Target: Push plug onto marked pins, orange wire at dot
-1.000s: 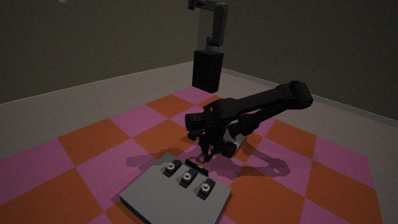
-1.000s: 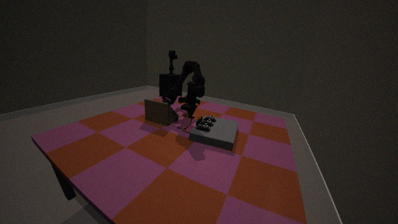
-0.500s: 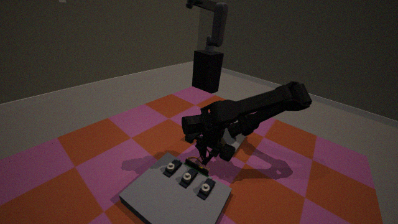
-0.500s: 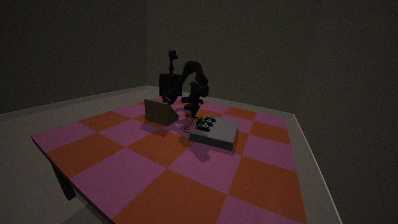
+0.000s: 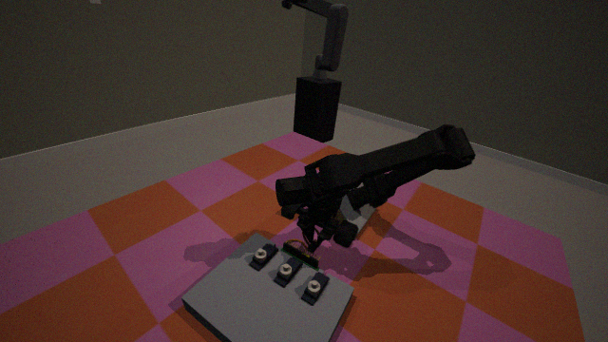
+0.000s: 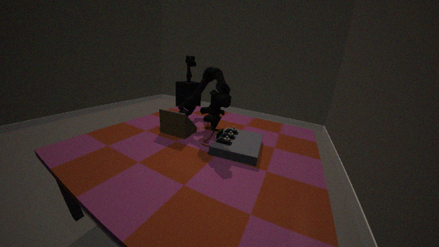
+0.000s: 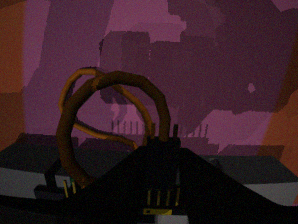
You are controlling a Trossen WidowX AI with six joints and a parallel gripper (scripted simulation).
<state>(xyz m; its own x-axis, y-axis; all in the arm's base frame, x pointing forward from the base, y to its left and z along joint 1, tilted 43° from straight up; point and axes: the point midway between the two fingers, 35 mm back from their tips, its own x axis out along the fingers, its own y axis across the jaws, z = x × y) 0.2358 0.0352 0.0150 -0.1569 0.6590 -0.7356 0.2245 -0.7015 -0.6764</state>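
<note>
The yellow band is 40 mm ahead of my gripper tip and 10 mm to the left of it. From my gripper tip the other things lie so: grey printed holder (200 mm ahead, 50 mm below, 30 mm to the left); pin row (50 mm ahead, 10 mm to the right, 10 mm below).
</note>
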